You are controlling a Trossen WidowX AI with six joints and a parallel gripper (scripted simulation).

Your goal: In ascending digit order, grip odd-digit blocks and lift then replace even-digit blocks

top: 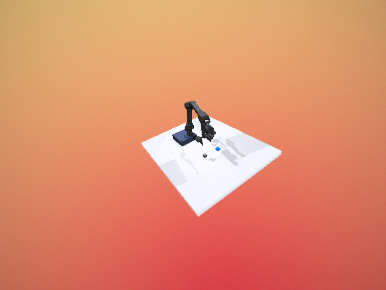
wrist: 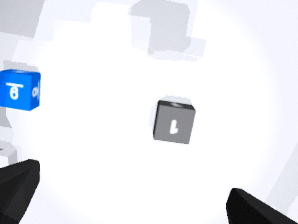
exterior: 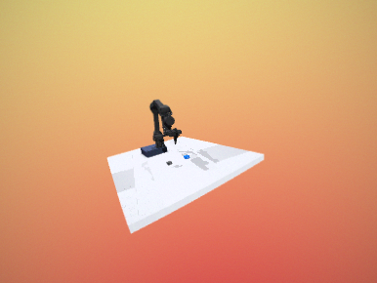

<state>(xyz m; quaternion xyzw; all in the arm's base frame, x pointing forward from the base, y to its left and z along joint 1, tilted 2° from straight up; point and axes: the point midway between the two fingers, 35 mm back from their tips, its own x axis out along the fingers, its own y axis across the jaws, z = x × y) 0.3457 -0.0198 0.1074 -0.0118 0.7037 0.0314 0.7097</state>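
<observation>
My gripper tip is now 3 cm to the left of the dark block and 12 cm above it. From my gripper tip the other things lie so: blue block: 11 cm to the left, 12 cm below; white block: 9 cm behind, 13 cm to the left, 12 cm below.
</observation>
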